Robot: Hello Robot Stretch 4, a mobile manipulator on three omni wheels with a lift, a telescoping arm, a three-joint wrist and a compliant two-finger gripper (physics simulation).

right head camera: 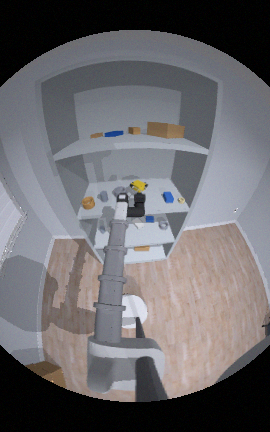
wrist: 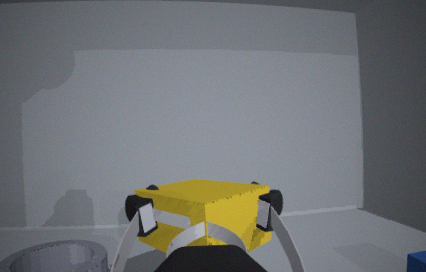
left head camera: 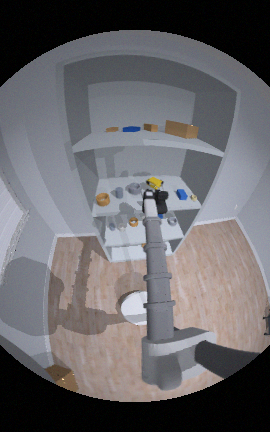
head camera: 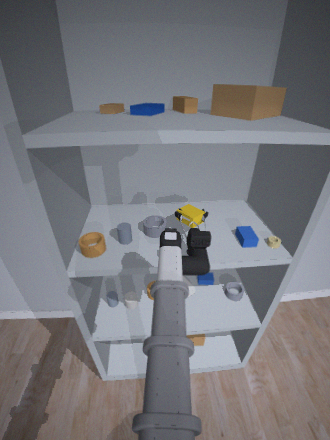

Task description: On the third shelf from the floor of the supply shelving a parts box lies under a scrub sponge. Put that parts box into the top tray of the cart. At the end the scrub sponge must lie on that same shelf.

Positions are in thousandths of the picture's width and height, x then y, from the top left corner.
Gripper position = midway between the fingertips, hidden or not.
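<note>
There is my gripper (wrist: 478, 737), which I can see from the wrist. A yellow scrub sponge (wrist: 550, 759) is visible to me too. I also see a grey supply shelving (head camera: 253, 390) (wrist: 748, 395), which shows in the head camera and in the wrist view.
</note>
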